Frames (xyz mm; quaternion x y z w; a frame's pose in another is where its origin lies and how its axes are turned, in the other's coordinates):
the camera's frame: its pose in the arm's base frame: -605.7 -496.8 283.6 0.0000 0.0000 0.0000 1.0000
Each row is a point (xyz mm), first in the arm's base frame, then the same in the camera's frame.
Working: the arm's base frame: its pose in the camera's frame: 605.7 496.8 -283.6 0.0000 0.0000 0.0000 1.0000

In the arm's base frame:
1: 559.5 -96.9 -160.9
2: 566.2 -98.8 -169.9
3: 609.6 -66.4 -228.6
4: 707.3 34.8 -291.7
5: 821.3 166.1 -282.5
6: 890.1 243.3 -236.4
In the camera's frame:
1: 1165.2 399.9 -444.5
2: 1171.9 398.0 -453.5
3: 1215.3 430.4 -512.2
4: 1313.0 531.6 -575.3
5: 1427.0 662.9 -566.1
6: 1495.8 740.1 -520.0

